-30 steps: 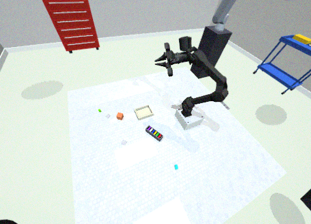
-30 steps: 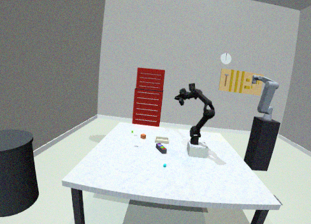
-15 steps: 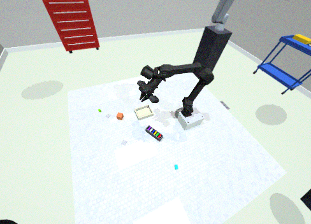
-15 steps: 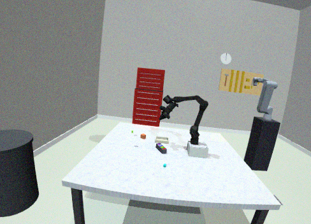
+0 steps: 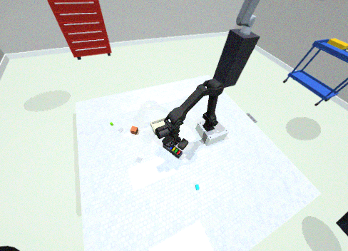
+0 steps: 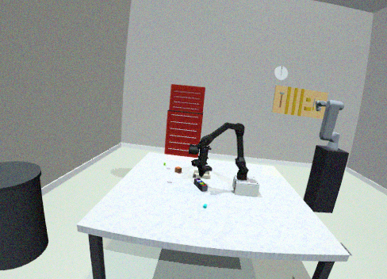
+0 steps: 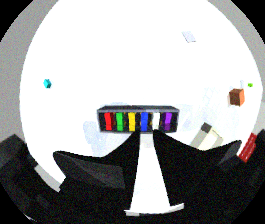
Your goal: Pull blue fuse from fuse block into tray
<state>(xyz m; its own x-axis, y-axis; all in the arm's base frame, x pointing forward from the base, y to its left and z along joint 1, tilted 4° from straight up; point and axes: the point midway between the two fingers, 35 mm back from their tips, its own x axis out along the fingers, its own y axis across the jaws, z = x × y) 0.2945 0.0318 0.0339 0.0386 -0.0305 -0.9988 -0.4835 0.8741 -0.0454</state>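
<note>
My gripper tip is 5 cm above the blue fuse. The rest, counted from my gripper tip: cyan piece: 28 cm to the left, 7 cm below, 5 cm behind; then orange cube: 23 cm to the right, 19 cm ahead, 6 cm below; then cream tray: 21 cm to the right, 8 cm below.
</note>
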